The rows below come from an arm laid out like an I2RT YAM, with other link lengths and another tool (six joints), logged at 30 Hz.
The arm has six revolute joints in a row. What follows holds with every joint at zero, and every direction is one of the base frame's.
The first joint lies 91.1 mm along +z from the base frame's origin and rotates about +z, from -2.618 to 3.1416 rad.
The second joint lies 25.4 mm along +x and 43.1 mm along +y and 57.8 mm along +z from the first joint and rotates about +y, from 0 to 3.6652 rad.
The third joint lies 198 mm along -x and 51.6 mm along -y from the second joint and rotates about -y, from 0 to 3.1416 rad.
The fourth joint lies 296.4 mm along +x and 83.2 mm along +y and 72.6 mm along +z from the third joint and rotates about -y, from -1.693 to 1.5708 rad.
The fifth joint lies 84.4 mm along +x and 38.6 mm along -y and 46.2 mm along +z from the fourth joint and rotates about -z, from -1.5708 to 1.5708 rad.
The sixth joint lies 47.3 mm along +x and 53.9 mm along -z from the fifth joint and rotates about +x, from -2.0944 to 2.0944 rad.
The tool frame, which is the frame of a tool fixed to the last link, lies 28 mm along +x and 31 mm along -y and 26 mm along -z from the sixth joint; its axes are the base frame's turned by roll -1.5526, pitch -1.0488 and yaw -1.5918 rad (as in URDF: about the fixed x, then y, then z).
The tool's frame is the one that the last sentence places.
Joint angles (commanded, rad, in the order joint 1, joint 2, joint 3, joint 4, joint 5, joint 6), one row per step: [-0.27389 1.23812 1.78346 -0.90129 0.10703 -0.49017]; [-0.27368 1.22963 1.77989 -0.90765 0.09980 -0.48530]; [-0.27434 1.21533 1.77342 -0.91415 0.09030 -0.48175]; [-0.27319 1.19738 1.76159 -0.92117 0.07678 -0.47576]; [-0.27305 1.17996 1.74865 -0.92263 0.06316 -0.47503]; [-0.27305 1.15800 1.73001 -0.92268 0.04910 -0.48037]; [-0.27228 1.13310 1.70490 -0.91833 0.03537 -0.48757]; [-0.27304 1.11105 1.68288 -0.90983 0.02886 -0.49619]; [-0.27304 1.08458 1.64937 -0.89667 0.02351 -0.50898]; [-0.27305 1.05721 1.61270 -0.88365 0.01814 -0.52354]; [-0.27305 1.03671 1.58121 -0.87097 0.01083 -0.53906]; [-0.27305 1.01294 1.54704 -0.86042 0.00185 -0.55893]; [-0.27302 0.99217 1.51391 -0.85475 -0.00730 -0.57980]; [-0.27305 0.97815 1.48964 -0.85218 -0.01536 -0.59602]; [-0.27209 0.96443 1.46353 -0.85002 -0.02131 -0.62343]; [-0.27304 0.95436 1.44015 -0.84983 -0.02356 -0.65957]
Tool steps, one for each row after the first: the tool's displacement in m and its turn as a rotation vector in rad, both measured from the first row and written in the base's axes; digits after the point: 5 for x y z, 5 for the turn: [-0.00223 0.00127 0.00000 0.00705 -0.00101 0.00529]; [-0.00586 0.00281 0.00061 0.01298 -0.00440 0.01231]; [-0.00955 0.00528 0.00008 0.02303 -0.00679 0.02404]; [-0.01256 0.00719 -0.00008 0.02741 -0.01111 0.03673]; [-0.01601 0.00918 -0.00063 0.02649 -0.01371 0.05181]; [-0.01907 0.01125 -0.00205 0.02350 -0.01655 0.06800]; [-0.02190 0.01224 -0.00248 0.01542 -0.02253 0.07641]; [-0.02407 0.01315 -0.00505 0.00393 -0.02481 0.08581]; [-0.02599 0.01399 -0.00861 -0.00845 -0.02430 0.09575]; [-0.02639 0.01457 -0.01226 -0.02049 -0.02185 0.10782]; [-0.02738 0.01542 -0.01631 -0.03544 -0.01690 0.12290]; [-0.02785 0.01616 -0.02154 -0.04900 -0.00540 0.13866]; [-0.02785 0.01671 -0.02597 -0.05837 0.00560 0.15189]; [-0.02744 0.01725 -0.03082 -0.07747 0.02241 0.16814]; [-0.02670 0.01686 -0.03558 -0.10435 0.04499 0.18244]
